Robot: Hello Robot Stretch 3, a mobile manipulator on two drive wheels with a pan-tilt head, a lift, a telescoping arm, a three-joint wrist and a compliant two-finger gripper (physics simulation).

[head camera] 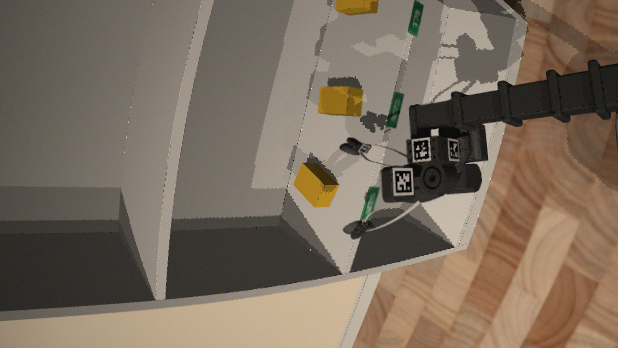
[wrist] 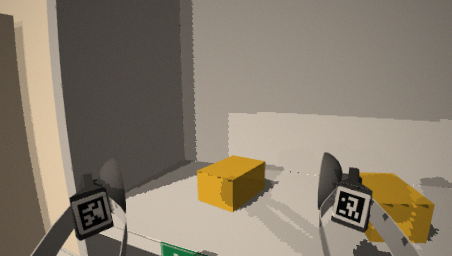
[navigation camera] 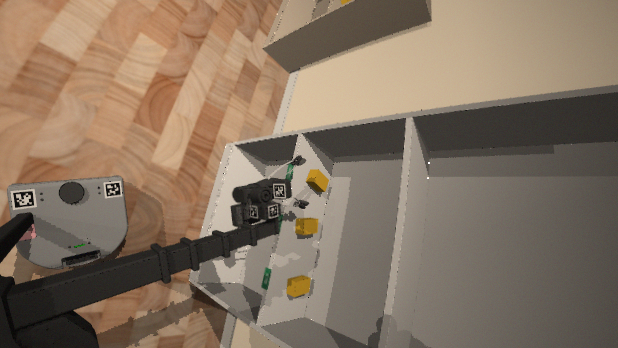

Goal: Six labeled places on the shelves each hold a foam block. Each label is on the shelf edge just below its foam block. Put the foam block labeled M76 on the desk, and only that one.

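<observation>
A yellow foam block (head camera: 316,185) (navigation camera: 317,180) (wrist: 231,182) sits turned at an angle on the shelf, nearest the side wall. The green label (head camera: 370,202) (navigation camera: 290,172) (wrist: 177,250) on the edge below it is partly hidden or cut off, and I cannot read its text. My gripper (head camera: 355,187) (navigation camera: 300,182) (wrist: 221,176) is open and empty, in front of that block near the shelf edge. In the wrist view the block shows between the widely spread fingers, beyond them and apart from both. The desk is not identifiable.
A second foam block (head camera: 340,101) (navigation camera: 306,226) (wrist: 400,205) sits beside the first, near one finger. A third foam block (head camera: 357,6) (navigation camera: 298,286) is farther along. The side wall (wrist: 125,80) stands left in the wrist view. An upper shelf board (head camera: 182,125) (navigation camera: 398,215) also shows.
</observation>
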